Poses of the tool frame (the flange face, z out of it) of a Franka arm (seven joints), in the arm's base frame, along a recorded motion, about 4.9 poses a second.
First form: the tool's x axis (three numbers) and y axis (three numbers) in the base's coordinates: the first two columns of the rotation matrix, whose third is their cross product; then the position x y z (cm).
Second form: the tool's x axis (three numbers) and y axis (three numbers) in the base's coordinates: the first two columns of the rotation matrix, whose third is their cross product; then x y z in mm. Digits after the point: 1 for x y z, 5 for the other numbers.
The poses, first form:
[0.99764 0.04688 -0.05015 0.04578 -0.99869 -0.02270 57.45 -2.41 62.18]
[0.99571 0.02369 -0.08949 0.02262 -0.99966 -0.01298 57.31 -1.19 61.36]
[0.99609 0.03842 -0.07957 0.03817 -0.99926 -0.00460 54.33 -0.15 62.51]
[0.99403 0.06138 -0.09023 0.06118 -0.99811 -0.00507 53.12 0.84 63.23]
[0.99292 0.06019 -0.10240 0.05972 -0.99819 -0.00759 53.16 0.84 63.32]
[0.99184 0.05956 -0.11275 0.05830 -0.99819 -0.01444 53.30 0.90 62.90]
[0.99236 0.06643 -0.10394 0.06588 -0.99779 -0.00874 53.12 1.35 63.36]
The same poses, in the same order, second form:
[0.99764 0.04688 -0.05015 0.04578 -0.99869 -0.02270 574.5 -24.1 621.8]
[0.99571 0.02369 -0.08949 0.02262 -0.99966 -0.01298 573.1 -11.9 613.6]
[0.99609 0.03842 -0.07957 0.03817 -0.99926 -0.00460 543.3 -1.5 625.1]
[0.99403 0.06138 -0.09023 0.06118 -0.99811 -0.00507 531.2 8.4 632.3]
[0.99292 0.06019 -0.10240 0.05972 -0.99819 -0.00759 531.6 8.4 633.2]
[0.99184 0.05956 -0.11275 0.05830 -0.99819 -0.01444 533.0 9.0 629.0]
[0.99236 0.06643 -0.10394 0.06588 -0.99779 -0.00874 531.2 13.5 633.6]

